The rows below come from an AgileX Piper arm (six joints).
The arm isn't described. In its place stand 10 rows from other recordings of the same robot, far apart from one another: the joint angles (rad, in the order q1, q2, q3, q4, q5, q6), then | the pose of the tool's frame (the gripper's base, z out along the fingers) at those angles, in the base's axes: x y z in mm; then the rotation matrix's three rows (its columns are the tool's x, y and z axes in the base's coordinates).
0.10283 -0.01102 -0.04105 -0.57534 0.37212 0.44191 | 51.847 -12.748 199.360; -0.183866 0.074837 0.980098; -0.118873 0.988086 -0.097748; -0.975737 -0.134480 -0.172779
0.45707 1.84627 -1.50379 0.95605 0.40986 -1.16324 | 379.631 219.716 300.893; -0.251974 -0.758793 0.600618; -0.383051 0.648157 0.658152; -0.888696 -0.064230 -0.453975
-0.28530 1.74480 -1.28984 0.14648 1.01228 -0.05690 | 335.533 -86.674 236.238; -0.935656 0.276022 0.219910; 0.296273 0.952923 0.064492; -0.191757 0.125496 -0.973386
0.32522 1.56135 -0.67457 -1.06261 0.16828 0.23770 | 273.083 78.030 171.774; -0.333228 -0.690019 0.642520; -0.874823 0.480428 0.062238; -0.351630 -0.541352 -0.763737
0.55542 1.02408 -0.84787 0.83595 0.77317 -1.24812 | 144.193 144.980 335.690; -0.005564 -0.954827 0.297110; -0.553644 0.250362 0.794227; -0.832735 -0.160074 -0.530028
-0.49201 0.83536 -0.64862 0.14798 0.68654 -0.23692 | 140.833 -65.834 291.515; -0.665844 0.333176 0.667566; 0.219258 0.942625 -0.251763; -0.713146 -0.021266 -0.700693
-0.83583 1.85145 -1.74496 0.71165 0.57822 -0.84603 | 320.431 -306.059 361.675; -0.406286 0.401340 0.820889; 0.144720 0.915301 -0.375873; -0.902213 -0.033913 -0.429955
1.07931 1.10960 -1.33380 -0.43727 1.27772 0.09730 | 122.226 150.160 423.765; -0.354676 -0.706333 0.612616; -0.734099 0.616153 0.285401; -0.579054 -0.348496 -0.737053
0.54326 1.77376 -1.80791 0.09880 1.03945 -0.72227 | 335.170 211.439 372.083; -0.183010 -0.860469 0.475500; -0.835216 0.391211 0.386482; -0.518576 -0.326415 -0.790273
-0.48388 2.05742 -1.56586 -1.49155 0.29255 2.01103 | 416.852 -248.632 239.930; 0.019751 0.770167 0.637537; 0.530041 0.532612 -0.659834; -0.847742 0.350953 -0.397700
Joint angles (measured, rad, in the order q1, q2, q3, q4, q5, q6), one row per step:
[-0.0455, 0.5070, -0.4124, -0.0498, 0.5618, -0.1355]
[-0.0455, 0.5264, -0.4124, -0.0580, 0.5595, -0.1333]
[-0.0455, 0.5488, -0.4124, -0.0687, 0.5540, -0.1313]
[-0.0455, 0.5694, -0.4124, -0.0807, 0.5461, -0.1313]
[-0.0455, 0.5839, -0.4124, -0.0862, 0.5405, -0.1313]
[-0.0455, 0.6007, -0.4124, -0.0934, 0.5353, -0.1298]
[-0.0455, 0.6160, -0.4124, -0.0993, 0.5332, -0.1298]
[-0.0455, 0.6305, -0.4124, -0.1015, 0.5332, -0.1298]
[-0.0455, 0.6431, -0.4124, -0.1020, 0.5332, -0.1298]
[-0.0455, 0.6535, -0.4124, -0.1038, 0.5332, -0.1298]
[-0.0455, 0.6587, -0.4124, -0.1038, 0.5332, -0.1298]
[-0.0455, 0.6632, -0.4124, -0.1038, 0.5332, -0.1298]
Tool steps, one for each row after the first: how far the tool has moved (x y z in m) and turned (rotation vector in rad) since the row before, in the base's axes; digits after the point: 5 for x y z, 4 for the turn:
[0.00283, -0.00052, -0.00176, -0.0056, 0.0173, -0.0009]
[0.00338, -0.00064, -0.00188, -0.0082, 0.0172, -0.0004]
[0.00322, -0.00067, -0.00158, -0.0114, 0.0133, 0.0013]
[0.00226, -0.00032, -0.00116, -0.0050, 0.0092, 0.0009]
[0.00253, -0.00041, -0.00148, -0.0054, 0.0118, 0.0002]
[0.00214, -0.00035, -0.00158, -0.0052, 0.0135, 0.0008]
[0.00190, -0.00019, -0.00168, -0.0015, 0.0146, 0.0003]
[0.00164, -0.00010, -0.00149, 0.0001, 0.0126, 0.0001]
[0.00134, -0.00014, -0.00124, -0.0013, 0.0105, 0.0003]
[0.00066, -0.00003, -0.00063, 0.0002, 0.0052, 0.0000]
[0.00057, -0.00003, -0.00055, 0.0002, 0.0045, 0.0000]

